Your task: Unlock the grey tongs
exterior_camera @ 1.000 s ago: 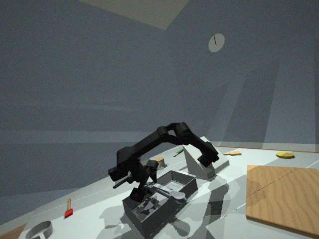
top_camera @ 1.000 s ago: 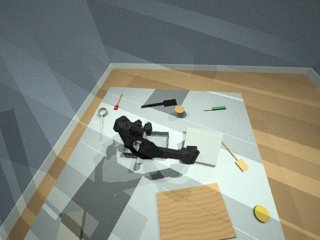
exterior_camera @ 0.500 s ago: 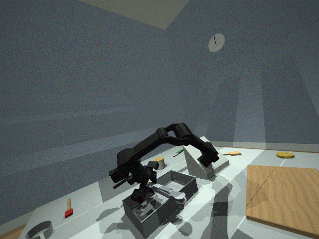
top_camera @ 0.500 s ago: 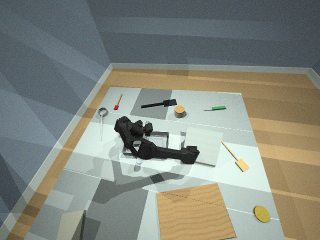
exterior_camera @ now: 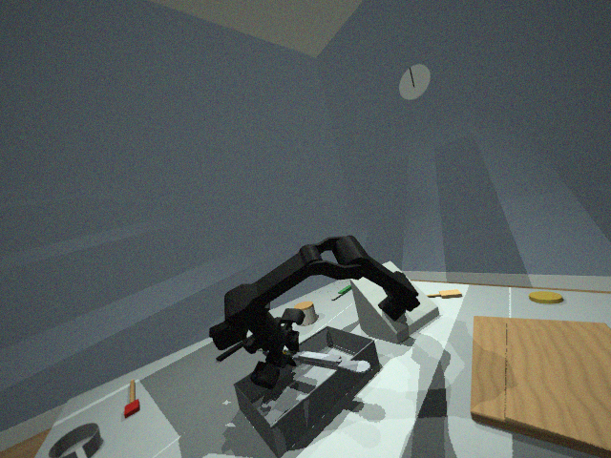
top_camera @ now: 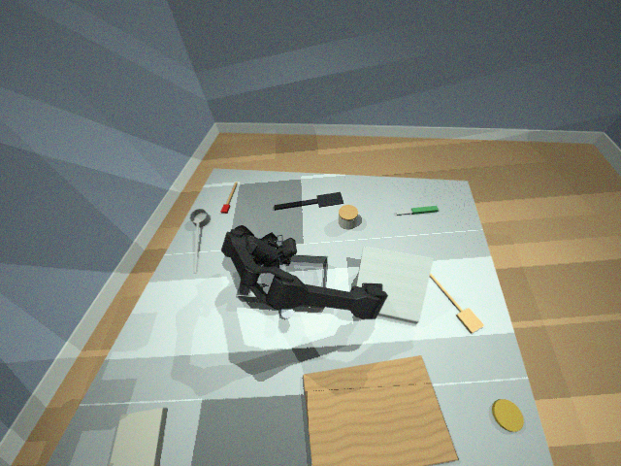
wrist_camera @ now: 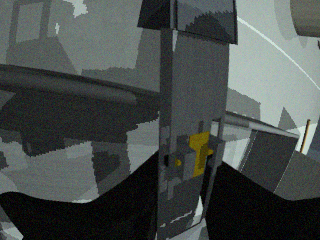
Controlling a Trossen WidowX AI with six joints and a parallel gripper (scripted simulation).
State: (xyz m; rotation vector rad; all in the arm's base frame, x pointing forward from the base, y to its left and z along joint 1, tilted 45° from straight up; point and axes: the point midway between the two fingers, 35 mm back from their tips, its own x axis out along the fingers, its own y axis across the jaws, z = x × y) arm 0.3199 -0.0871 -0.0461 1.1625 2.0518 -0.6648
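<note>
Right now my gripper tip is 60 mm to the right of the roasting tin and 10 mm above it. The rest, counted from my gripper tip: black spatula: 350 mm to the right, 50 mm behind, 30 mm below; then yellow lock piece: 30 mm above, 20 mm to the right, 20 mm ahead; then cork-topped cylinder: 250 mm to the right, 210 mm behind.
</note>
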